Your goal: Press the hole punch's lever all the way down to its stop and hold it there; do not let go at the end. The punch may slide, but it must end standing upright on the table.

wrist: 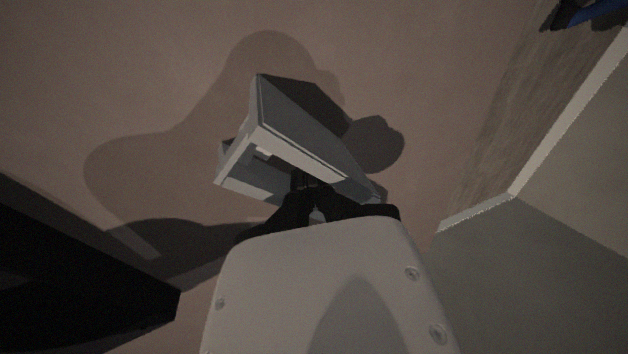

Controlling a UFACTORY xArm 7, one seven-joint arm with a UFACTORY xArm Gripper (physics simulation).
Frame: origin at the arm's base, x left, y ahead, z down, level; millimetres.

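Seen in the pictures: gripper, between the fingertips: (309, 165).
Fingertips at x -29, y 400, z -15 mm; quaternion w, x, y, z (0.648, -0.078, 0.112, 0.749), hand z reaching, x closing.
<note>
A point is followed by its place in that frame.
The hole punch (300, 125) @(x 11, y 408, z -21 mm) is a grey, angular body with a pale edge and a hollow, channel-like top, right in front of my gripper in the wrist view. My gripper (309, 165) @(x -29, y 400, z -15 mm) is shut and empty. Its dark fingertips reach into the hollow part at the punch's near end and appear to touch it. The fingers and the pale gripper housing hide part of the punch. The lever's exact angle and its gap to the base cannot be told from this view. The punch appears to stand on the brownish table top (430, 65) @(x -31, y 584, z 46 mm).
A large black block-like object (75, 280) @(x -35, y 134, z 10 mm) fills the lower left. A grey box-like object with a pale rim (565, 120) stands at the right. Part of a blue and black object (595, 12) shows at the top right corner. Dark shadows lie around the punch.
</note>
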